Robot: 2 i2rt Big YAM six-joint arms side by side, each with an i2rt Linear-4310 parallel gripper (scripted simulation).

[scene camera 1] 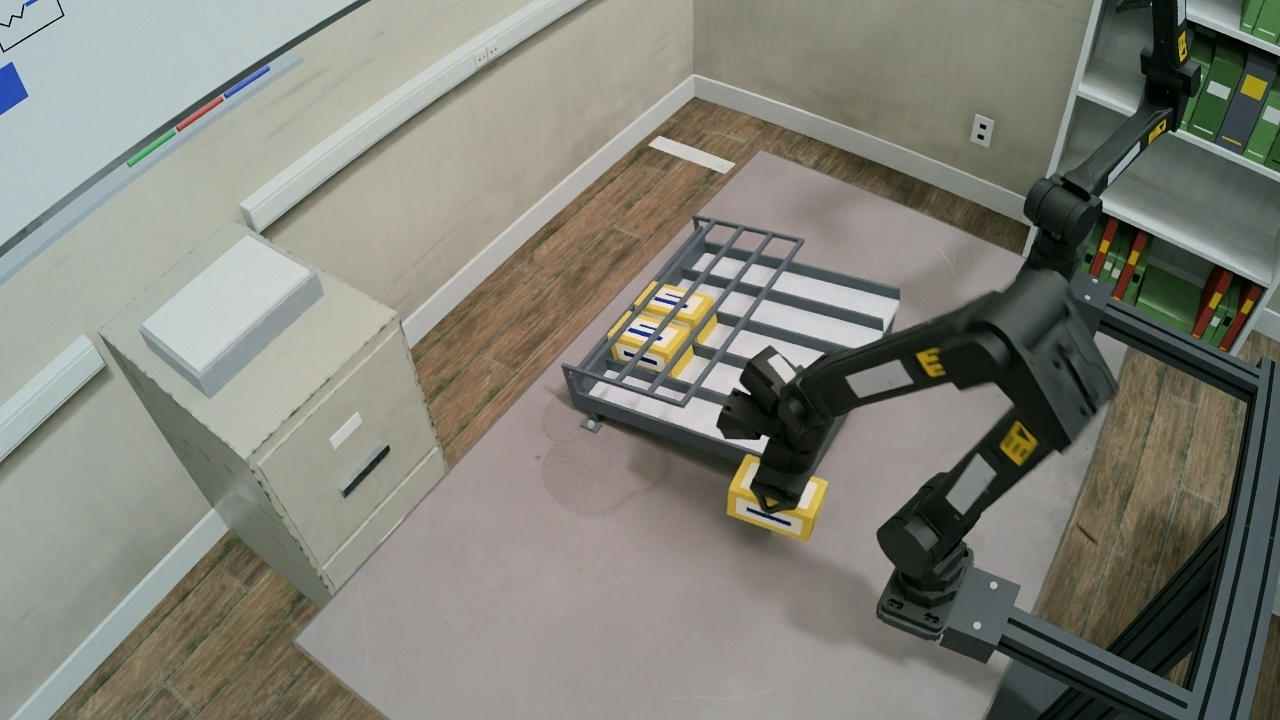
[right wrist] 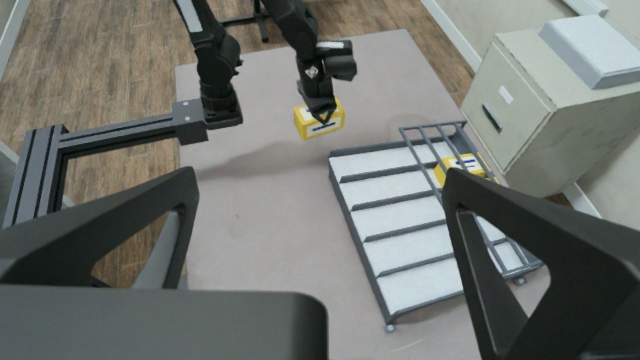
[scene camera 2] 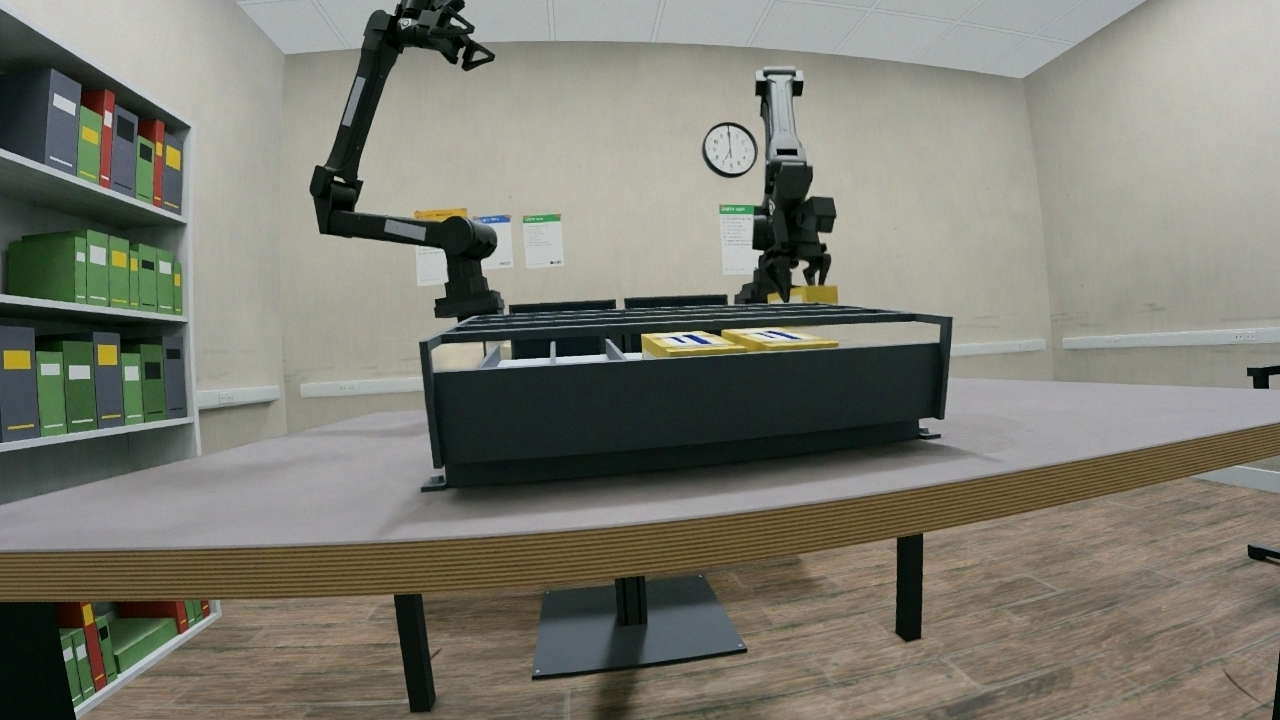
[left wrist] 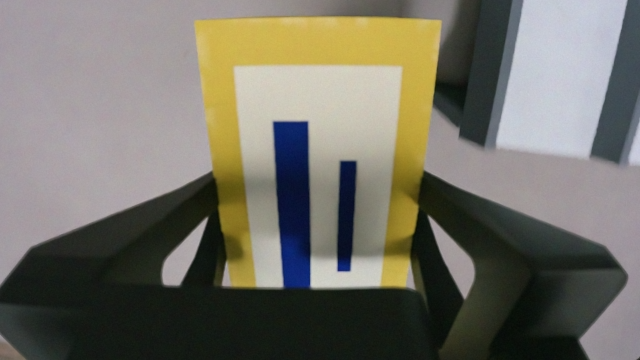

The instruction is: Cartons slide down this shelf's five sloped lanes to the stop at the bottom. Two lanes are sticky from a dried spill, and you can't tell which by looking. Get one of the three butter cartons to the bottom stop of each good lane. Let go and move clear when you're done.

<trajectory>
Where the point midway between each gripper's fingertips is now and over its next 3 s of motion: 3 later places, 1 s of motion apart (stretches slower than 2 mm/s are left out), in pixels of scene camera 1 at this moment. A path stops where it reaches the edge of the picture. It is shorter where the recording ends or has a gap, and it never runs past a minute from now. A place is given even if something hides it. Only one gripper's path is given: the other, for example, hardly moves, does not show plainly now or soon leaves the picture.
The left gripper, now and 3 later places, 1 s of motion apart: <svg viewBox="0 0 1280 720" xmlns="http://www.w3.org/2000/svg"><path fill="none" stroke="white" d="M775 493L816 343L830 299L834 317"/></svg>
</trajectory>
